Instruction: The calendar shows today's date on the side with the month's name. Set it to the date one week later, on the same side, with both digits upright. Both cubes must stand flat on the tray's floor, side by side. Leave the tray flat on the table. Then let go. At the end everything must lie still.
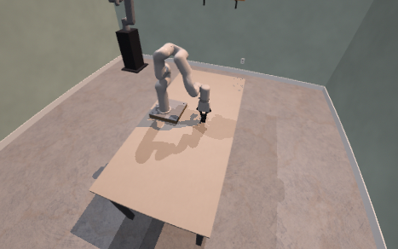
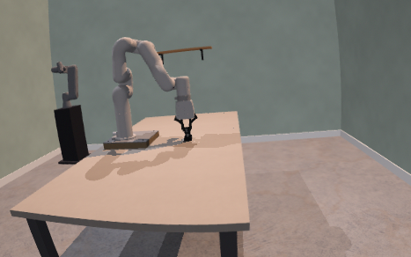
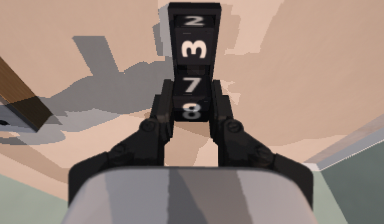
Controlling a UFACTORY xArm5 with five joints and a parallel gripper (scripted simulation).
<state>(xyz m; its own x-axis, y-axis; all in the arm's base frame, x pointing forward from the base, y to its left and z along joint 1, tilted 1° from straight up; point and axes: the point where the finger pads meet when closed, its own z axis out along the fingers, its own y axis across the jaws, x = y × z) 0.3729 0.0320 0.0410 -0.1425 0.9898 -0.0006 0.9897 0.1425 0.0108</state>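
The black cube is 10 mm below my hand. The rest, counted from my hand: black calendar tray 20 mm to the left, 60 mm below.
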